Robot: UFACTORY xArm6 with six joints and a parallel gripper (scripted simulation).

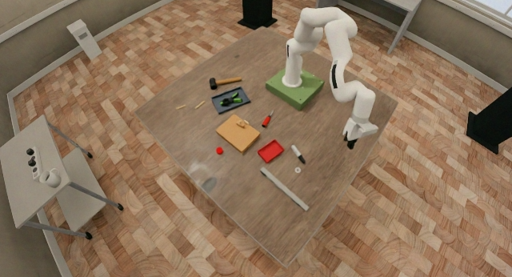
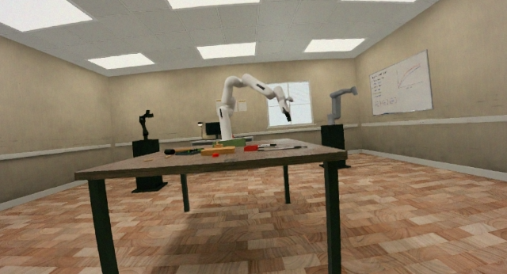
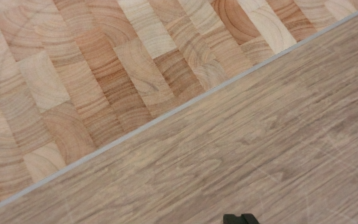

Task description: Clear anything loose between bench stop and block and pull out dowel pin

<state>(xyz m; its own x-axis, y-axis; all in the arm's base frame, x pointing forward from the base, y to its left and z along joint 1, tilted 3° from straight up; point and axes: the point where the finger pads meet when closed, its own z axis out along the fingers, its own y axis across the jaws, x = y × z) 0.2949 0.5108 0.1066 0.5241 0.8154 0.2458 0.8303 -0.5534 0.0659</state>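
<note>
Right now the dowel pin is 160 mm ahead of my hand, 550 mm to the right of it and 140 mm below it. From my hand the other things lie so: tan bench board: 200 mm ahead, 540 mm to the right, 170 mm below; then red tray: 180 mm ahead, 330 mm to the right, 190 mm below; then small wooden block: 160 mm ahead, 550 mm to the right, 150 mm below.
</note>
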